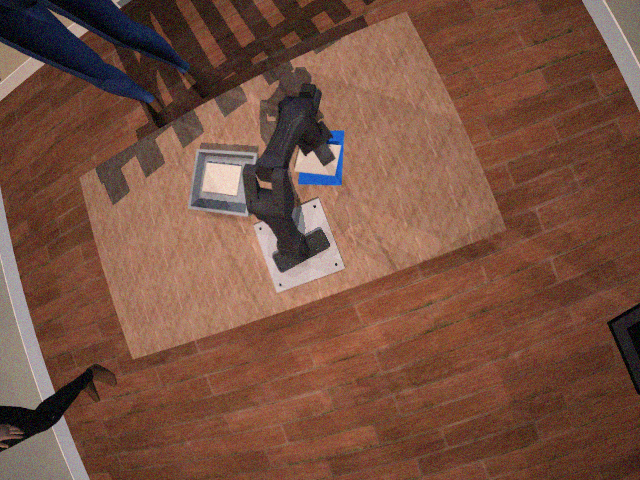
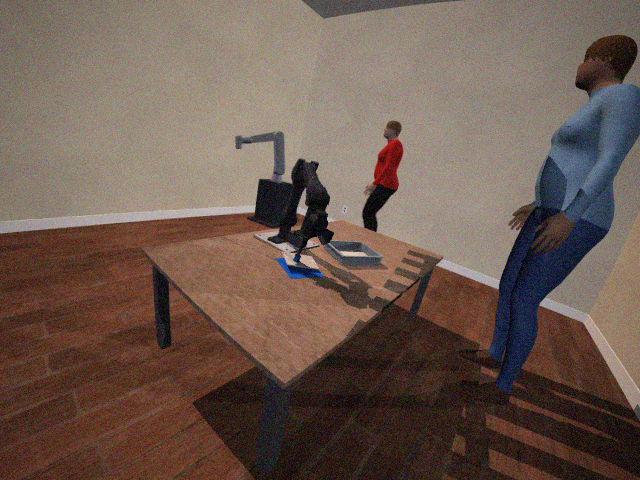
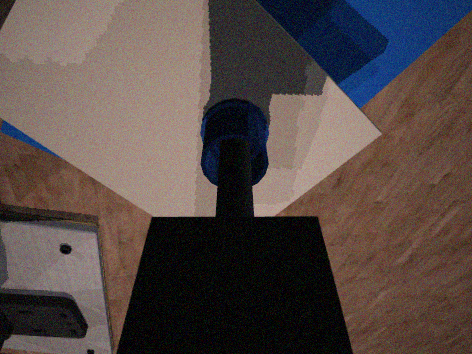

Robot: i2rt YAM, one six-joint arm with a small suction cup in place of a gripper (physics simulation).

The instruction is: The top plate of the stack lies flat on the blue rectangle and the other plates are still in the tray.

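Frame: origin at the arm's base, x ahead, y left, z up, level; metres.
Where they show: hand at its tool point: [image 2: 295, 262] [image 3: 234, 119]; arm's base at its link origin: [image 1: 301, 251] [image 2: 283, 238].
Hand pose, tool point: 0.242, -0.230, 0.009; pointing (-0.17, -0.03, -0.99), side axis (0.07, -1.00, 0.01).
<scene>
Each offset is from my tool point to the top centre of the thing, as dx, dy, dz. Level surfaces: height alone.
A cream square plate @(+0.008, +0.026, +0.024) [image 1: 308, 165] [image 2: 309, 262] [image 3: 129, 105] sits under my suction cup [image 3: 233, 140] [image 2: 297, 258], and the cup presses on its top face. The plate is level and very low over the blue rectangle [image 1: 320, 179] [image 2: 296, 274] [image 3: 385, 70]. It covers the rectangle's near-left part, and one corner sticks out over the wooden table @(dz -0.021) [image 3: 357, 211]. I cannot tell whether it touches the rectangle. The grey tray @(+0.114, +0.364, +0.029) [image 1: 194, 183] [image 2: 361, 261] stands to the left of the arm with the other cream plates @(+0.139, +0.372, -0.007) [image 1: 221, 178] [image 2: 353, 253] inside.
The arm's grey base plate [image 1: 318, 271] [image 3: 76, 267] is bolted to the table just in front of the rectangle. A person in red [image 2: 385, 173] stands beyond the table. A person in blue trousers [image 2: 523, 286] stands at its right. A second grey arm [image 2: 270, 143] stands behind.
</scene>
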